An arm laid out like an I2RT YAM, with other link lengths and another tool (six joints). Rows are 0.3 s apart.
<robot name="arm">
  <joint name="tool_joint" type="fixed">
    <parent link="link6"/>
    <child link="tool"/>
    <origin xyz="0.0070 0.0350 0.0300" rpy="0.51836 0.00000 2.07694"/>
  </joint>
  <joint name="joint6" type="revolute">
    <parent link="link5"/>
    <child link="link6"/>
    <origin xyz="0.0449 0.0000 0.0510" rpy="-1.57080 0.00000 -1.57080"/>
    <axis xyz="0 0 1"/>
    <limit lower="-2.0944" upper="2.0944"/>
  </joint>
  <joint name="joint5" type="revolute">
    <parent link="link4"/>
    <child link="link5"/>
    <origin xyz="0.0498 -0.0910 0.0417" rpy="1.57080 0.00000 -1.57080"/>
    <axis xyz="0 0 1"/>
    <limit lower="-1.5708" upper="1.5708"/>
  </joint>
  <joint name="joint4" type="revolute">
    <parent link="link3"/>
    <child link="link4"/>
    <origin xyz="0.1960 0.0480 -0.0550" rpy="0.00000 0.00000 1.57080"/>
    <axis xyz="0 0 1"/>
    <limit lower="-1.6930" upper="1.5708"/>
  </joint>
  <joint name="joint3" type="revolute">
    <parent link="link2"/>
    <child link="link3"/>
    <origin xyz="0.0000 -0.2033 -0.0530" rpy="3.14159 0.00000 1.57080"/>
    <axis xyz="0 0 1"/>
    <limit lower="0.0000" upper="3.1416"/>
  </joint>
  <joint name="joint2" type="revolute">
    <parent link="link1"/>
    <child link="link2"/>
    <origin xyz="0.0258 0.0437 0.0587" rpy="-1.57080 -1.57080 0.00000"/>
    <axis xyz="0 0 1"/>
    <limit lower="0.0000" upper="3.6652"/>
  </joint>
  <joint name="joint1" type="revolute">
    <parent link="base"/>
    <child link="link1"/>
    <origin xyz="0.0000 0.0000 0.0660"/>
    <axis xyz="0 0 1"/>
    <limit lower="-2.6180" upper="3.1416"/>
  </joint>
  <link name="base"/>
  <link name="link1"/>
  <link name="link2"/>
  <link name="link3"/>
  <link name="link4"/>
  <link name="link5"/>
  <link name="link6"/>
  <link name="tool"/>
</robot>
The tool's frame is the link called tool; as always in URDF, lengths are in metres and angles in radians.
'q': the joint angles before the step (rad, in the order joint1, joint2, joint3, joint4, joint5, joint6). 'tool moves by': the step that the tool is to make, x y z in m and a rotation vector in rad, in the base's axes. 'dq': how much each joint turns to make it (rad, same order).
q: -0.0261 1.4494 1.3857 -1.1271 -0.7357 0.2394
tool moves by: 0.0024 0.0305 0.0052 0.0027 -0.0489 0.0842
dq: 0.1092 0.0004 0.0000 0.0703 0.0089 0.0314
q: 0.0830 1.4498 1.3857 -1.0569 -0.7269 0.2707
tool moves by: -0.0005 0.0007 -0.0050 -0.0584 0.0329 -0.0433
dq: 0.0227 -0.0003 -0.0001 -0.0090 0.0781 0.0463
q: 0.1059 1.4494 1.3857 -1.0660 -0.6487 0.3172
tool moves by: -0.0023 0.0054 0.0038 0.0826 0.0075 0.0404
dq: 0.0001 0.0000 0.0001 0.0004 -0.0922 -0.0014
